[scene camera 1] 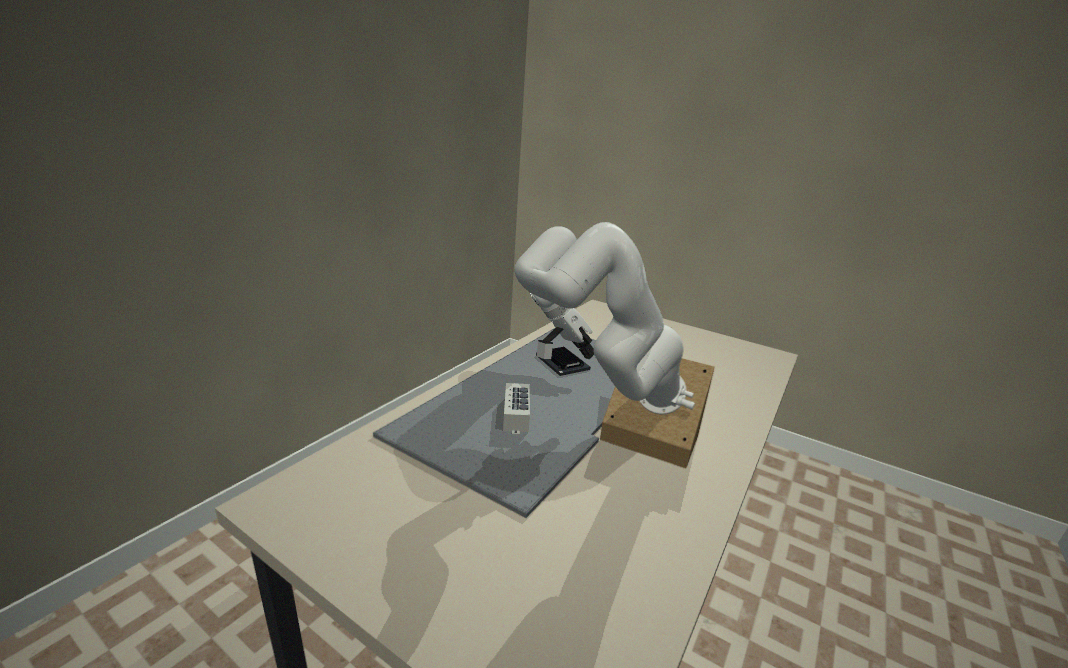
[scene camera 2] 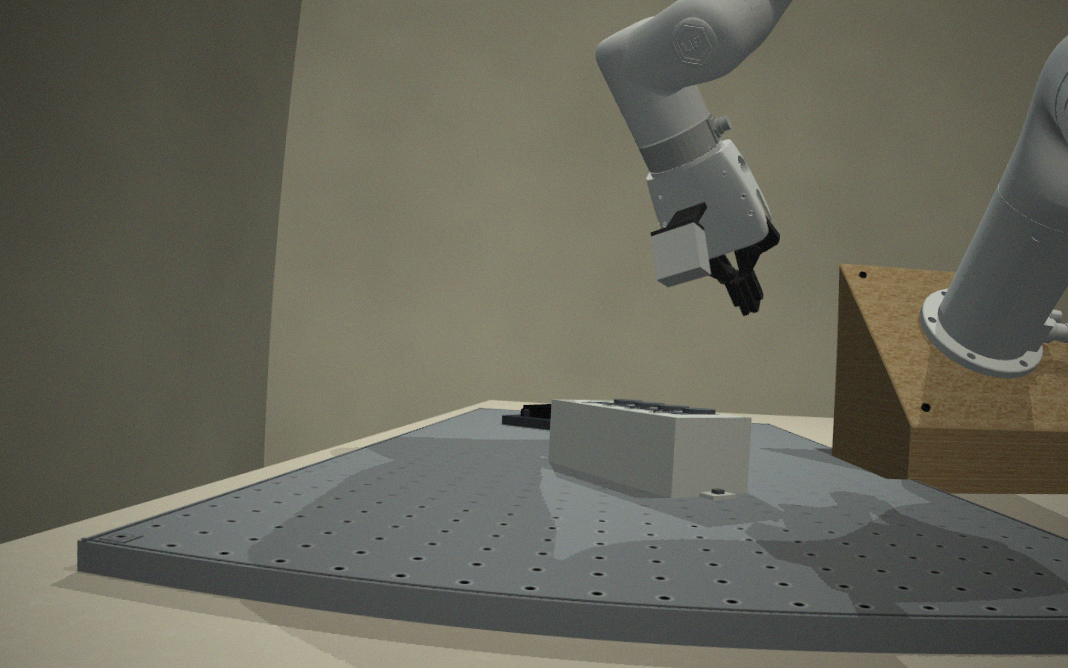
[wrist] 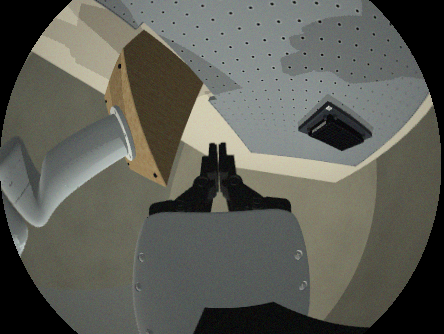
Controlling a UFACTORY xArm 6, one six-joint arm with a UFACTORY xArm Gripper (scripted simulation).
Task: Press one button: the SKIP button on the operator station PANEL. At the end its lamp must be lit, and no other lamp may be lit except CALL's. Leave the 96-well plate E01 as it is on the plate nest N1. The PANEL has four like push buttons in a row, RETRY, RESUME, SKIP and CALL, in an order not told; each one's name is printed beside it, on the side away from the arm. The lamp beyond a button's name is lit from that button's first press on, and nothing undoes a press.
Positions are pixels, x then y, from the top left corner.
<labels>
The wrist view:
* my gripper: 218, 153
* dark 96-well plate: 336, 133
</labels>
